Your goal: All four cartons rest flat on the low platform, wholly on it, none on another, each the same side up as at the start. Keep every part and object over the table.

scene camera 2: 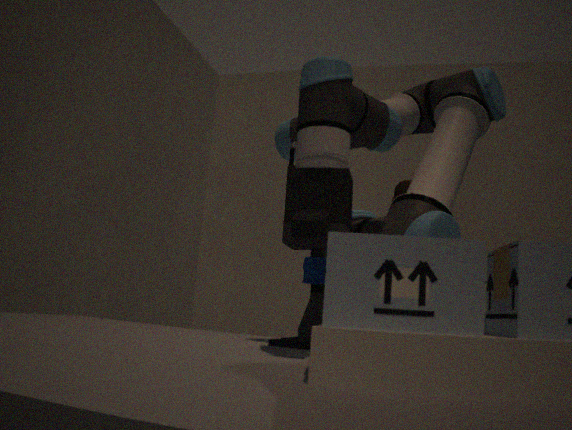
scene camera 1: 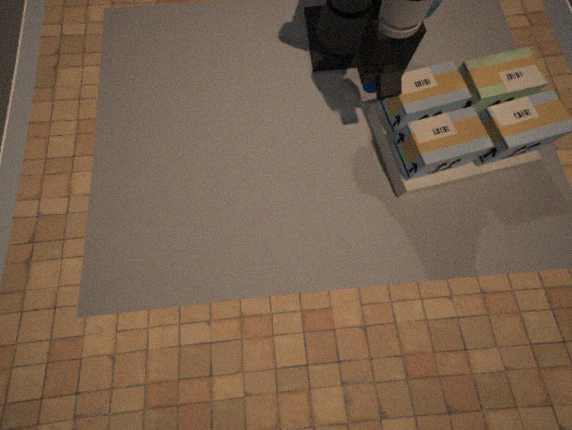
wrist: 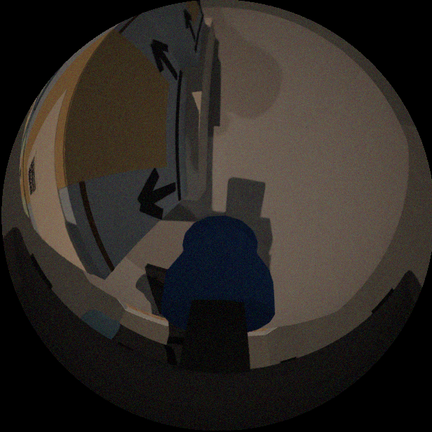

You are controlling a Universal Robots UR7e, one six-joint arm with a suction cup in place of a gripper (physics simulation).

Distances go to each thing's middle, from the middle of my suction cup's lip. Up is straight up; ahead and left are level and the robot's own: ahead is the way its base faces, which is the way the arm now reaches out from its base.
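I look at the low platform (scene camera 1: 470, 171), and it is 90 mm below my suction cup, 210 mm to the left of it and 70 mm ahead of it.
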